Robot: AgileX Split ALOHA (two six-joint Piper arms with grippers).
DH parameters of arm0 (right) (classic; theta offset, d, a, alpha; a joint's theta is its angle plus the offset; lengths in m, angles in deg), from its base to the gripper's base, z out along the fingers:
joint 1: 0 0.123 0 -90
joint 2: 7.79 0 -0.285 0
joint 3: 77.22 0 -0.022 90
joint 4: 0 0.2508 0 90
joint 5: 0 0 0.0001 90
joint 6: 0 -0.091 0 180
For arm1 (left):
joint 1: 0 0.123 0 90
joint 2: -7.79 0 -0.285 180
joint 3: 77.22 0 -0.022 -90
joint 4: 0 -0.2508 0 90
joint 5: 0 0 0.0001 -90
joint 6: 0 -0.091 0 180
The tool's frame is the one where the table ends.
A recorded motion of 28 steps. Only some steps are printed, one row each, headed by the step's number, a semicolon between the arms.
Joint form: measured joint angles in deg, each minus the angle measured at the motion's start. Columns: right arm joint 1, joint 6, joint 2, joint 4, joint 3, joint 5; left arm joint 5, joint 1, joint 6, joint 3, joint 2, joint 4.
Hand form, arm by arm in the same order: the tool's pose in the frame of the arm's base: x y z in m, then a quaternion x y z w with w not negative. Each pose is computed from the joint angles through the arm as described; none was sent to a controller.
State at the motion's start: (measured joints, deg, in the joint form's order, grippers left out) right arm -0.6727 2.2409 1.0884 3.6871 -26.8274 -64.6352; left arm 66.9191 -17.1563 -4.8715 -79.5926 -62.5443 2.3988
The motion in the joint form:
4: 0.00 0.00 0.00 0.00 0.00 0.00; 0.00 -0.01 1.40 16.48 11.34 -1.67
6: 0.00 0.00 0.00 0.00 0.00 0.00; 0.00 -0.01 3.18 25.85 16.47 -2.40
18: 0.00 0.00 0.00 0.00 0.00 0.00; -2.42 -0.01 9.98 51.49 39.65 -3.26
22: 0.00 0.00 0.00 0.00 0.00 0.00; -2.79 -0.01 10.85 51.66 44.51 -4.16
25: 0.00 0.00 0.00 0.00 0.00 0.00; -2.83 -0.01 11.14 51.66 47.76 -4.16
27: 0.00 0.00 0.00 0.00 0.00 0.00; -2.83 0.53 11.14 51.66 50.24 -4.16
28: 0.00 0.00 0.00 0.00 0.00 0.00; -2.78 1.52 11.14 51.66 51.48 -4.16
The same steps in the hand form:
4: -0.0018 0.0053 0.2634 -0.01358 0.88200 0.02018 0.47062; 0.1384 -0.0439 0.3914 0.16799 0.92460 -0.04706 0.33865
6: -0.0018 0.0053 0.2634 -0.01358 0.88200 0.02018 0.47062; 0.1193 -0.0369 0.3557 0.15592 0.93890 -0.04130 0.30406
18: -0.0018 0.0053 0.2634 -0.01358 0.88200 0.02018 0.47062; 0.0490 -0.0138 0.2605 0.10097 0.94647 -0.05190 0.30218
22: -0.0018 0.0053 0.2634 -0.01358 0.88200 0.02018 0.47062; 0.0385 -0.0093 0.2639 0.09283 0.93269 -0.05486 0.34419
25: -0.0018 0.0053 0.2634 -0.01358 0.88200 0.02018 0.47062; 0.0308 -0.0069 0.2660 0.08905 0.92263 -0.06113 0.37026
27: -0.0018 0.0053 0.2634 -0.01358 0.88200 0.02018 0.47062; 0.0250 -0.0048 0.2672 0.08362 0.91477 -0.06333 0.39012
28: -0.0018 0.0053 0.2634 -0.01358 0.88200 0.02018 0.47062; 0.0220 -0.0035 0.2676 0.07521 0.91133 -0.06176 0.40000

